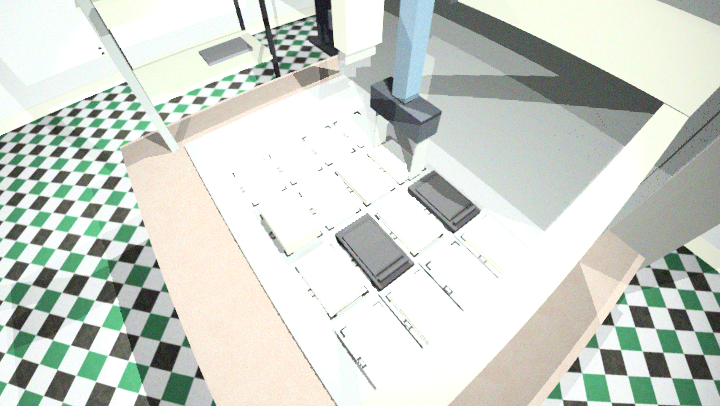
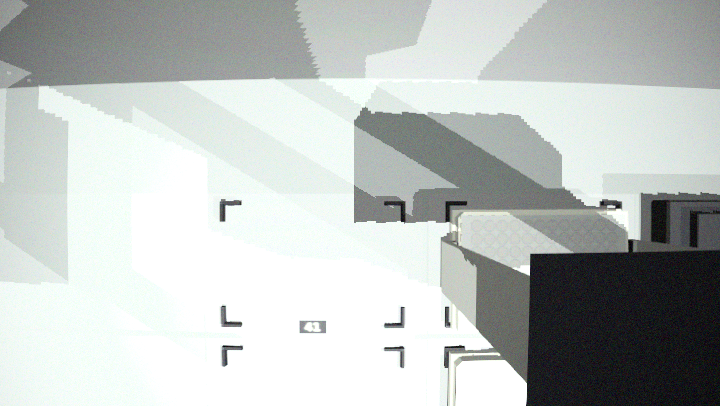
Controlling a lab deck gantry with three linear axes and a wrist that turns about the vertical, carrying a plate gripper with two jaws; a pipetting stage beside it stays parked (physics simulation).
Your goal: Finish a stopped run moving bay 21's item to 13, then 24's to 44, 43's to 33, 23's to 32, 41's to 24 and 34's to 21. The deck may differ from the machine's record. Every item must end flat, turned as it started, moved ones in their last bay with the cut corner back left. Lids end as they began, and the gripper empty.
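Places are measured from the robot's base along level axes (x ahead, y left, z up), in metres.
Where they show: gripper, between the fingertips: (image 1: 396, 160); robot's base, origin of its link: (image 1: 233, 173).
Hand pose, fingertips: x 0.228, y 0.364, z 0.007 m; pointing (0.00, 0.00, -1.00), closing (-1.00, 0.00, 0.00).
Observation:
Each offset is from my fingertips to the top centre of the thing. "spot": to the spot under its first point.
My gripper (image 1: 398, 158) (image 2: 544, 244) is low over bay 42, its jaws at the two short ends of a pale welled plate {dx +0.000, dy -0.003, dz +0.010 m} (image 1: 387, 162) (image 2: 544, 229); whether they press on it cannot be told. Bay 41's label {spot: dx -0.164, dy -0.046, dz -0.007 m} (image 2: 312, 326) and corner marks show with no item on them. A dark stepped item {dx +0.168, dy +0.001, dz +0.024 m} (image 1: 443, 199) (image 2: 655, 221) sits in bay 43, another dark item {dx +0.168, dy -0.213, dz +0.024 m} (image 1: 375, 249) in bay 23. Pale plates lie in bay 32 {spot: dx +0.018, dy -0.121, dz +0.007 m} (image 1: 364, 184) (image 2: 484, 375), bay 33 {spot: dx +0.174, dy -0.114, dz +0.007 m} (image 1: 410, 226) and bay 13 {spot: dx +0.179, dy -0.326, dz +0.007 m} (image 1: 332, 284). Glare hides details at bays 24, 34 and 44.
A thicker pale item {dx +0.000, dy -0.321, dz +0.035 m} (image 1: 292, 232) sits in bay 12, at the left. The pale pipetting stage (image 1: 357, 27) hangs behind and left of the gripper's blue column (image 1: 414, 50). Pinkish deck borders (image 1: 201, 252) and a slanted post (image 1: 133, 75) edge the deck.

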